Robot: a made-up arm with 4 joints.
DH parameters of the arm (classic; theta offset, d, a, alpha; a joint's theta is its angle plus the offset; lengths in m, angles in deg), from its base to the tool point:
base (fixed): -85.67 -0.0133 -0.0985 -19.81
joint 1: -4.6 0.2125 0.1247 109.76
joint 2: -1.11 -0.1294 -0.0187 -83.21
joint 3: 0 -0.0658 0.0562 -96.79
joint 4: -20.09 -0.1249 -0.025 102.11
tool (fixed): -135.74 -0.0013 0 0
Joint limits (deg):
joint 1: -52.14..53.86
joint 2: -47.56..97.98
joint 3: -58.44..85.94
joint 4: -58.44..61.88
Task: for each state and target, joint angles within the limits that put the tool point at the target. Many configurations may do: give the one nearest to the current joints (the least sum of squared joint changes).
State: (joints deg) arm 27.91 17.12 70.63 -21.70
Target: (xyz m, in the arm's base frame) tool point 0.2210 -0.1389 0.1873
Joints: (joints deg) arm 5.92 33.63 70.81 -21.31
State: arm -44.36 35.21 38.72 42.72
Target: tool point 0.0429 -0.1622 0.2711
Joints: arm -37.93 32.10 79.12 37.18
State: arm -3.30 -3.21 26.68 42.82
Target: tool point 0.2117 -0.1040 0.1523
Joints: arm 12.84 12.73 59.31 46.28
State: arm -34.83 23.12 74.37 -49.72
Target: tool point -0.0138 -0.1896 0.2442
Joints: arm -52.14 15.29 82.67 -57.70
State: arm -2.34 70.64 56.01 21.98
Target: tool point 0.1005 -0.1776 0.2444
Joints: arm -25.09 33.78 80.11 1.43
